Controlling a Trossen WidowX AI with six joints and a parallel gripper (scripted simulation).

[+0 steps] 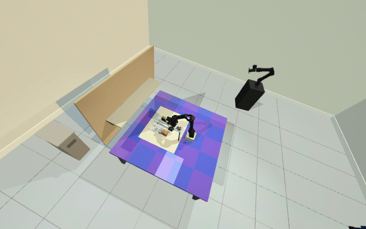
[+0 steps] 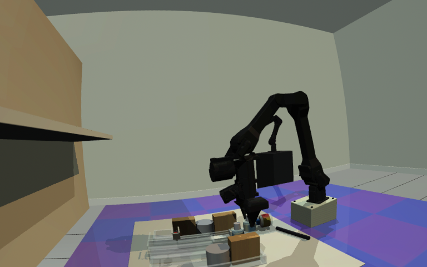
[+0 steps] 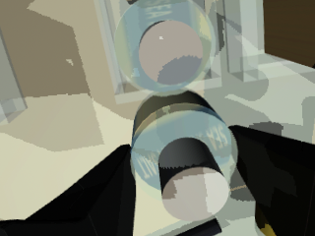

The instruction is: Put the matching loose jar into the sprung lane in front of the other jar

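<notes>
Now: gripper tip 110 mm past the black rod, 70 mm to the right of it and 50 mm above it. Also, from my gripper tip: wooden shelf wall (640 mm ahead, 350 mm above, 140 mm to the right); then clear lane rack (190 mm ahead, 30 mm to the right, 30 mm below).
</notes>
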